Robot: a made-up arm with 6 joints.
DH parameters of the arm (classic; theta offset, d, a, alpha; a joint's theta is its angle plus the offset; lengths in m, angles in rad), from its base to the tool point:
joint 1: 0 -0.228 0.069 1.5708
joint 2: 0 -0.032 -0.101 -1.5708
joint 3: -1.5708 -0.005 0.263 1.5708
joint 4: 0 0.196 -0.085 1.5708
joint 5: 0 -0.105 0.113 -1.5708
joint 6: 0 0.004 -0.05 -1.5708
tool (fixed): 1.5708 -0.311 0 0
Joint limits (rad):
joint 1: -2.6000..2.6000
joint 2: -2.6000..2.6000
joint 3: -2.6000..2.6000
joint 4: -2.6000..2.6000
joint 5: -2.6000..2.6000
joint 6: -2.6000..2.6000
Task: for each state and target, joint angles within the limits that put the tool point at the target. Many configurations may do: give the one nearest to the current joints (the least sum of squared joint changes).
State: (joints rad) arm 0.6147 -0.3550 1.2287 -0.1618 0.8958 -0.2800
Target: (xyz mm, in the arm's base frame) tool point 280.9 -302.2 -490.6
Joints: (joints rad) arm 0.3629 -0.5549 1.4539 0.1426 0.8388 0.5639
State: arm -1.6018 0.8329 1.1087 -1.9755 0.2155 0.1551
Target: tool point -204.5 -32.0 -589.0
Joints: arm -1.5325 1.0906 0.5737 -1.7997 0.4830 0.7251
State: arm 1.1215 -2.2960 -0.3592 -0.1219 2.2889 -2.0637
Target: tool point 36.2 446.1 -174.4
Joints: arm 1.5852 -2.1456 -0.5036 0.3391 2.1611 -2.1503
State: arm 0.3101 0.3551 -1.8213 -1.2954 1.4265 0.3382
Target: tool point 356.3 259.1 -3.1
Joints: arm -0.3142 0.4577 -2.6000 -1.3894 1.7872 0.7819
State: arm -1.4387 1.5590 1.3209 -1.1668 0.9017 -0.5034
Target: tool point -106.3 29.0 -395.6
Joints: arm -1.7017 1.4519 0.6311 -1.1151 0.7497 -0.5017
